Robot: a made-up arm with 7 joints. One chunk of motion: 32 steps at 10 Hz.
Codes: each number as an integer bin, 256 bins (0 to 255) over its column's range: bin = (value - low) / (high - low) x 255, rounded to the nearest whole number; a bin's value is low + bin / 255 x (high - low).
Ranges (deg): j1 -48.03..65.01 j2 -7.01..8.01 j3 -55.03..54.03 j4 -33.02..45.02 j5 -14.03..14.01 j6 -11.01..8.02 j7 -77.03..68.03
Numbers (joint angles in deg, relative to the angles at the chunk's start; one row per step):
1: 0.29 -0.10 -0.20 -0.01 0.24 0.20 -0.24
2: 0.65 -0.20 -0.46 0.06 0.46 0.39 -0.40
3: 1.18 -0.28 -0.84 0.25 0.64 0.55 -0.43
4: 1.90 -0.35 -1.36 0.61 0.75 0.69 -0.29
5: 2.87 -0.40 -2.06 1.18 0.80 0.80 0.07
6: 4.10 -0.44 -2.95 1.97 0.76 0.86 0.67
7: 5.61 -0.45 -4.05 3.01 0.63 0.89 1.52
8: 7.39 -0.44 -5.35 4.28 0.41 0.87 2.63
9: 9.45 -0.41 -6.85 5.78 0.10 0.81 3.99
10: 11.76 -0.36 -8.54 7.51 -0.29 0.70 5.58
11: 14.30 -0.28 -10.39 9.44 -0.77 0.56 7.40
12: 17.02 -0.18 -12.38 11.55 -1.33 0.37 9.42
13: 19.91 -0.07 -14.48 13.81 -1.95 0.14 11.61
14: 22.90 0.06 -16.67 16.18 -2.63 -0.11 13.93
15: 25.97 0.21 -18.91 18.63 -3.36 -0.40 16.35
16: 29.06 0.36 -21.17 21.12 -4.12 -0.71 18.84
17: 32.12 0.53 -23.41 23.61 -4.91 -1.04 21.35
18: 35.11 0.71 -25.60 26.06 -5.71 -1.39 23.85
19: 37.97 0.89 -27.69 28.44 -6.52 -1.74 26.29
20: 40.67 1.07 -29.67 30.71 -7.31 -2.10 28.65
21: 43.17 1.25 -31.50 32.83 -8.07 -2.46 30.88
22: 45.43 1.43 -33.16 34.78 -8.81 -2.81 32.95
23: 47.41 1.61 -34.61 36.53 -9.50 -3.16 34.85
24: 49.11 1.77 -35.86 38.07 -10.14 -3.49 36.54
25: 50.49 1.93 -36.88 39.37 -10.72 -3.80 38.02
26: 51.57 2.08 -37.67 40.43 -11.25 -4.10 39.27
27: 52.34 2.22 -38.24 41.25 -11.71 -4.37 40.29
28: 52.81 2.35 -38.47 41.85 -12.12 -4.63 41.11
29: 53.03 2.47 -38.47 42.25 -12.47 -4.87 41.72
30: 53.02 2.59 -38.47 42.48 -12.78 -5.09 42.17
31: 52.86 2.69 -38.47 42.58 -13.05 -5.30 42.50
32: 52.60 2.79 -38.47 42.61 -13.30 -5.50 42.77
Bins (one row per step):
1: 109 117 128 108 130 150 135
2: 110 116 128 108 132 153 135
3: 111 114 127 109 133 155 135
4: 113 113 125 110 134 157 135
5: 115 112 124 112 135 158 136
6: 118 112 122 114 135 159 137
7: 121 111 119 118 133 159 138
8: 125 112 116 122 131 159 140
9: 130 112 113 127 129 158 142
10: 135 113 109 132 125 157 145
11: 141 114 104 139 121 155 148
12: 147 116 100 146 115 152 152
13: 153 118 95 153 110 149 156
14: 160 120 90 161 104 146 160
15: 167 123 84 169 97 142 164
16: 174 125 79 177 90 138 169
17: 181 128 74 185 83 134 173
18: 188 131 69 193 76 129 177
19: 194 134 64 201 68 124 182
20: 200 137 59 208 61 119 186
21: 206 140 55 215 54 115 190
22: 211 143 51 222 47 110 193
23: 215 146 48 227 41 105 197
24: 219 149 45 232 35 101 200
25: 222 152 42 237 30 97 202
26: 225 154 41 240 25 93 204
27: 226 157 39 243 21 89 206
28: 227 159 39 245 17 85 208
29: 228 161 39 246 14 82 209
30: 228 163 39 247 11 79 210
31: 228 165 39 247 9 77 210
32: 227 166 39 247 7 74 211

